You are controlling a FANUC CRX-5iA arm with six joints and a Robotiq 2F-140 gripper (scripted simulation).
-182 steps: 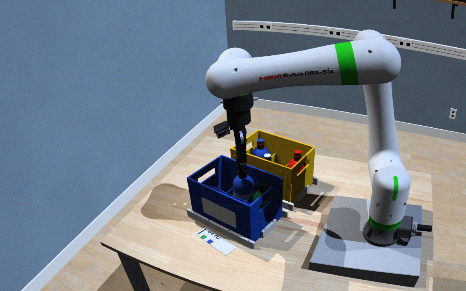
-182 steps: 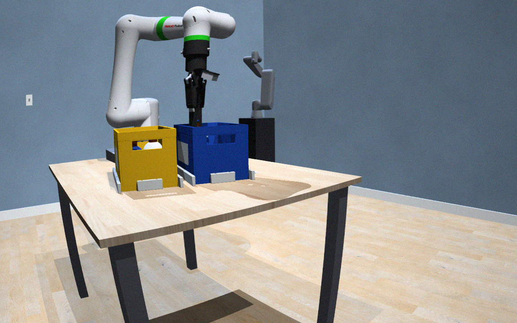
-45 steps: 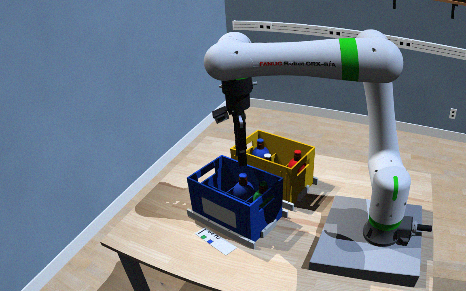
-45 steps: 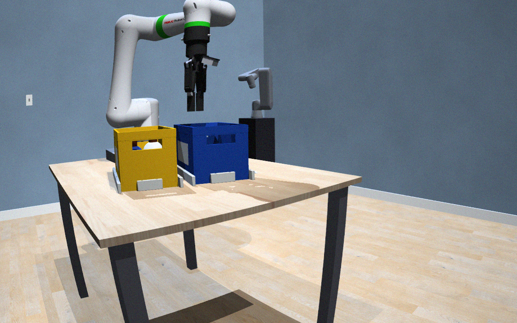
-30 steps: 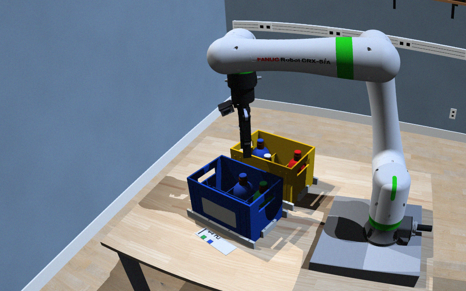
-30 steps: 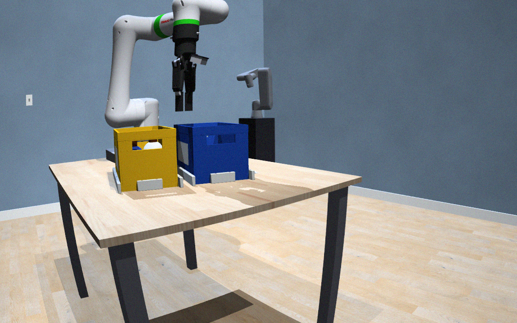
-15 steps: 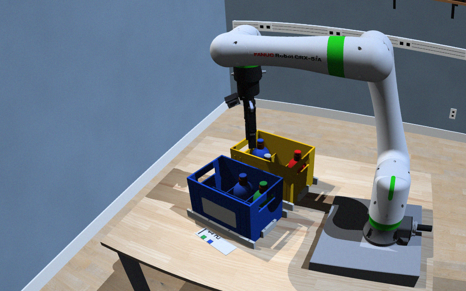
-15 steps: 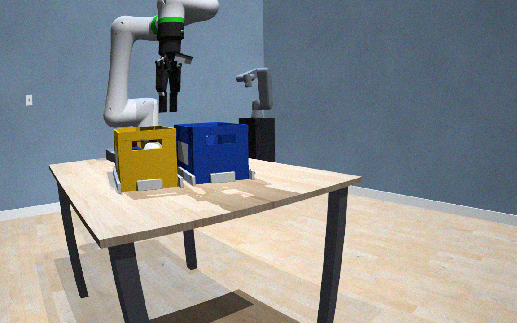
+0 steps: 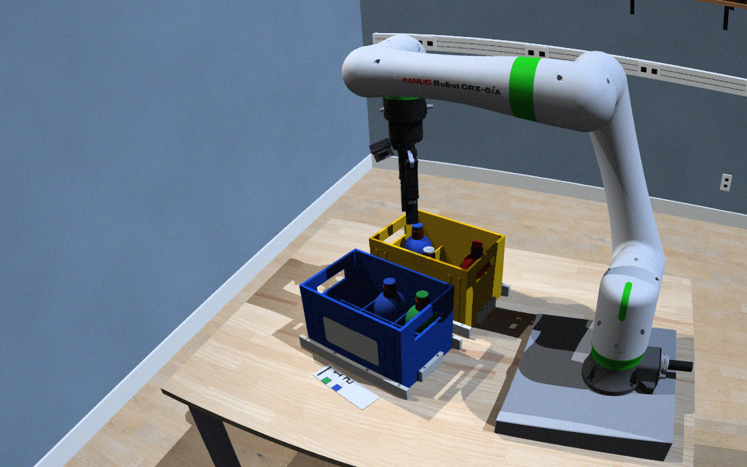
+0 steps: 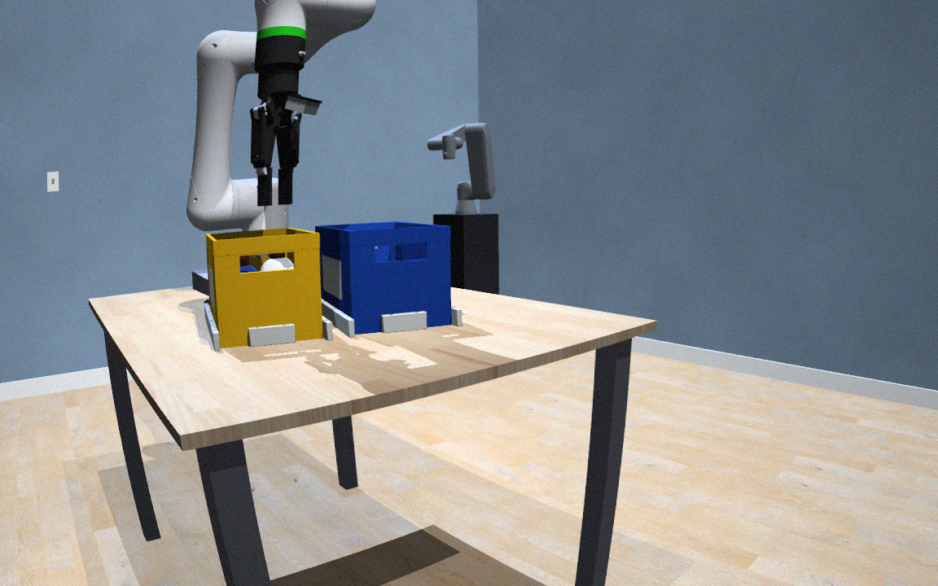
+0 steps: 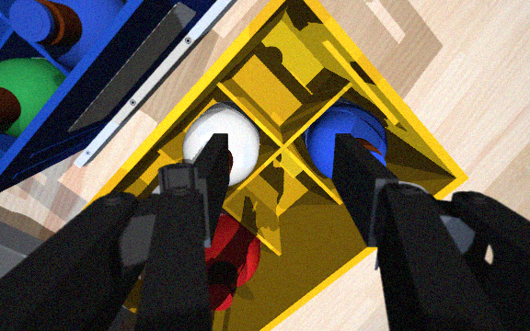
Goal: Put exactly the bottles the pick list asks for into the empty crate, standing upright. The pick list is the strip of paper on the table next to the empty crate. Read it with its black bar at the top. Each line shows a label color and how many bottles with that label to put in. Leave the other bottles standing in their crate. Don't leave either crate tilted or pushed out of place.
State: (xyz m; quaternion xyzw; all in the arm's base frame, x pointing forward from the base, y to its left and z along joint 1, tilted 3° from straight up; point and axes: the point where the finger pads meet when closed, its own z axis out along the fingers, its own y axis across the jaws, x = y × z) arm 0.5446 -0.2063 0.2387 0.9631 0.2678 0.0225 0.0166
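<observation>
The yellow crate is 17 cm below my hand, 7 cm behind it and 1 cm to the right of it. From my hand the other things lie so: blue crate: 22 cm to the left, 17 cm below, 1 cm behind; red-label bottle: 17 cm below, 16 cm behind, 4 cm to the right; white-label bottle: 17 cm below, 6 cm behind, 3 cm to the left.
</observation>
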